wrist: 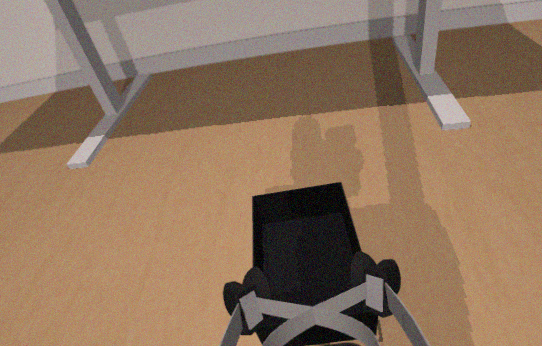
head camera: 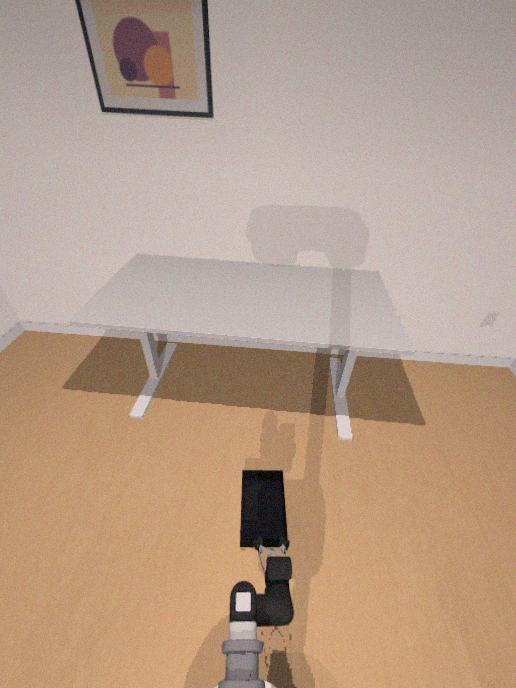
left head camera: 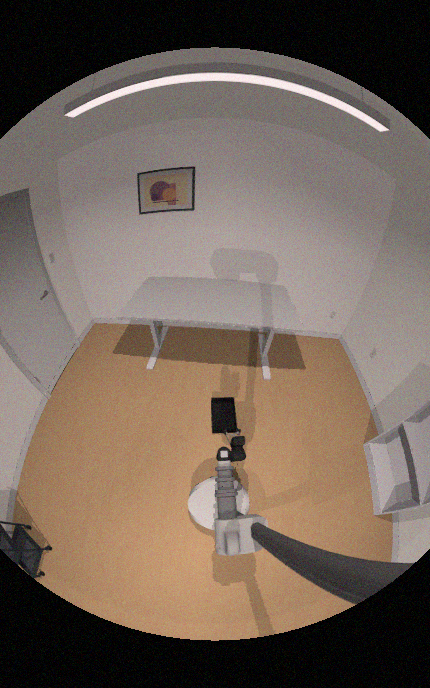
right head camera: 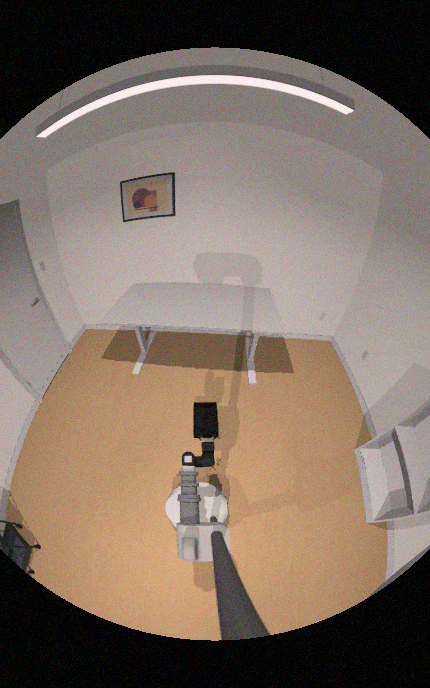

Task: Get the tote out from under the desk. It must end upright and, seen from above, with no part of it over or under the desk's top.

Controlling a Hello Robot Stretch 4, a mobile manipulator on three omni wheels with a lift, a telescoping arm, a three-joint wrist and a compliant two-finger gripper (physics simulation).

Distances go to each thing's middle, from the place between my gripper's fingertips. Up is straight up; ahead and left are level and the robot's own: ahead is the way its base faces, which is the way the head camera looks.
The black tote (head camera: pixel 263 513) lies 260 mm ahead of my hand, 10 mm to the left of it and 350 mm below it.
